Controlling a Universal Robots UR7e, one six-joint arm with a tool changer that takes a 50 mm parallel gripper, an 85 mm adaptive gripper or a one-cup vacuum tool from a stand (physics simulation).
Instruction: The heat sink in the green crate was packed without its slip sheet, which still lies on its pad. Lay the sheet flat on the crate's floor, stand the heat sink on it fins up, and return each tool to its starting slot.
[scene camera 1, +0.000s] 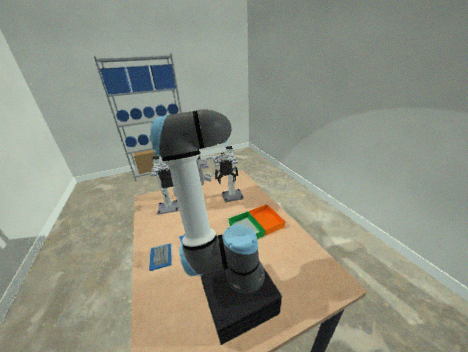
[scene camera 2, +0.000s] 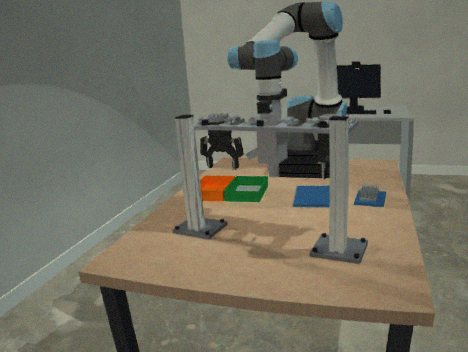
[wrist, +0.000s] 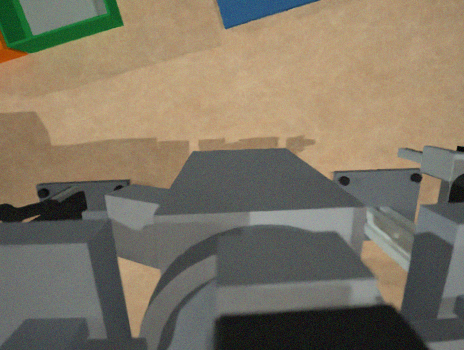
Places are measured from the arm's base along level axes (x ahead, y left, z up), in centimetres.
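Where they show: arm's base, origin of its link: (scene camera 1: 245, 274) (scene camera 2: 299, 146).
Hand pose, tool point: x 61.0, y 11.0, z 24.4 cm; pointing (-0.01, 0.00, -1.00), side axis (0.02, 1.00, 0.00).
Note:
Things, the pixels of their top centre, and the offset from my tool point. "pt": a spot on its surface instead.
- pale slip sheet, centre of its top: (scene camera 2: 247, 192) (scene camera 1: 246, 229) dx -26.3, dy -22.1, dz -35.6 cm
- green crate, centre of its top: (scene camera 2: 229, 183) (scene camera 1: 256, 219) dx -24.7, dy -29.1, dz -31.8 cm
- larger blue pad, a spot on its surface: (wrist: 265, 7) pt dx -19.4, dy +5.5, dz -35.1 cm
- grey heat sink, centre of its top: (scene camera 2: 369, 188) (scene camera 1: 160, 252) dx -32.2, dy +25.2, dz -32.1 cm
- small blue pad, a spot on its surface: (scene camera 2: 381, 201) pt dx -27.7, dy +30.2, dz -35.1 cm
- grey vacuum tool, centre of its top: (scene camera 2: 267, 114) (scene camera 1: 197, 161) dx -0.3, dy -1.1, dz +0.0 cm
The pale slip sheet (scene camera 1: 247, 224) (scene camera 2: 248, 188) (wrist: 65, 15) lies inside the green crate (scene camera 2: 244, 196) (wrist: 75, 39), apparently flat on its floor. The larger blue pad (scene camera 2: 311, 196) (wrist: 265, 7) is bare where it shows. The grey heat sink (scene camera 1: 161, 255) (scene camera 2: 369, 194) stands fins up on the small blue pad (scene camera 2: 381, 201). The arm's wrist is at the middle of the tool stand (scene camera 2: 339, 200), with the grey vacuum tool (scene camera 2: 271, 150) (wrist: 260, 180) under it. No load shows on the tool; its cup is hidden. Whether the tool is still coupled cannot be told.
The black adaptive gripper (scene camera 1: 226, 169) (scene camera 2: 221, 142) hangs at one end of the stand. Another black gripper (scene camera 1: 165, 176) hangs at the other end, partly hidden by a post in scene camera 2. The orange crate (scene camera 1: 279, 229) (scene camera 2: 212, 194) adjoins the green one.

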